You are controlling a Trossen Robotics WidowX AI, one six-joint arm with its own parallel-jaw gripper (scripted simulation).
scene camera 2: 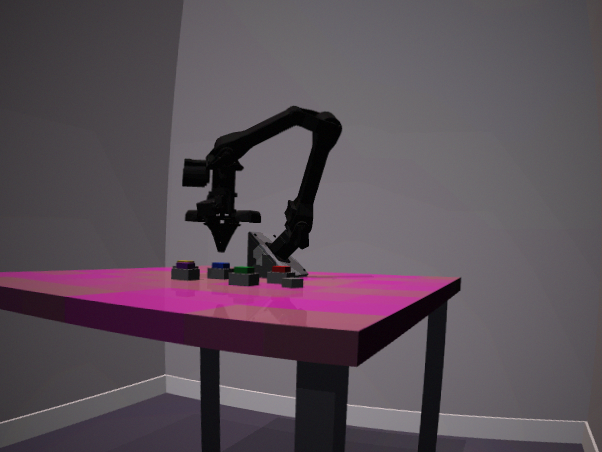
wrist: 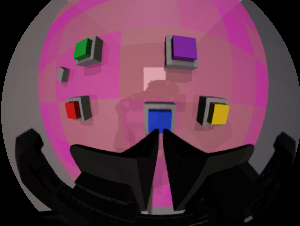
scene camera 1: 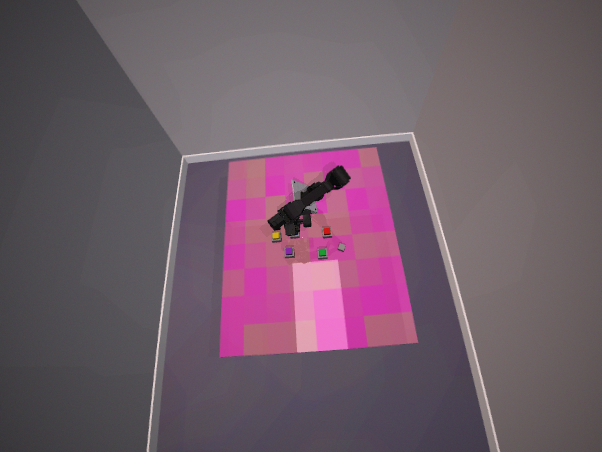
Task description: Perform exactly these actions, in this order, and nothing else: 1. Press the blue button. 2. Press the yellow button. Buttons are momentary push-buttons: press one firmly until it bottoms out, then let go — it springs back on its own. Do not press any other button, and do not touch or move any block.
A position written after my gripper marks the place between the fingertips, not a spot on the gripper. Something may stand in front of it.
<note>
My gripper [scene camera 2: 221, 252] is shut, with nothing in its grasp.
My gripper shows as well in the wrist view [wrist: 160, 132].
</note>
